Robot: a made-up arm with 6 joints.
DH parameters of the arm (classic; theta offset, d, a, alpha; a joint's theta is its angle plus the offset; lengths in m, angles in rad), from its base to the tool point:
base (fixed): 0 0.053 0 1.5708
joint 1: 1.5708 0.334 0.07 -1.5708
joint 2: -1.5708 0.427 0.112 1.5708
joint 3: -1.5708 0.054 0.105 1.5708
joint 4: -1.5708 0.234 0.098 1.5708
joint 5: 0 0.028 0.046 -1.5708
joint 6: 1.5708 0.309 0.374 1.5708
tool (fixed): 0 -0.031 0 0
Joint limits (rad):
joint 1: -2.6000..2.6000
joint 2: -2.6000..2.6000
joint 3: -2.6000..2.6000
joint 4: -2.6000..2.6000
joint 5: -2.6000..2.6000
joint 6: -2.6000..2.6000
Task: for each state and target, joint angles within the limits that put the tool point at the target. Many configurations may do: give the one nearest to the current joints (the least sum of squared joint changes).
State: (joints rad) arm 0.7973 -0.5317 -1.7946 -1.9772 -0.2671 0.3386
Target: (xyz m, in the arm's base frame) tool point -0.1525 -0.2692 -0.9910
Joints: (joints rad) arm 1.5939 -0.3189 -1.4598 -1.7710 -0.3892 1.0660
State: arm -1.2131 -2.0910 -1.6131 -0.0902 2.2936 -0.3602
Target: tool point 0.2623 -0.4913 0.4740
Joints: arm -1.2457 -2.2355 -1.3259 -0.2649 2.5420 -0.0687
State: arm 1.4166 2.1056 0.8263 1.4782 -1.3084 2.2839
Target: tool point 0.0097 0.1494 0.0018
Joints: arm 1.3245 1.8692 0.7844 0.9363 -1.7134 2.6000
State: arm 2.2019 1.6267 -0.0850 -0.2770 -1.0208 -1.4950
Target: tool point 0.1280 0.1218 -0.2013
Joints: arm 2.4644 1.8336 -0.3344 -0.1223 -1.3910 -1.3201
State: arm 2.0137 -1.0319 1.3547 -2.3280 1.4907 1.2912
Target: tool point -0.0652 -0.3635 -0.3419
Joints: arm 2.5992 -0.3439 1.0589 -2.6000 0.8197 0.4706
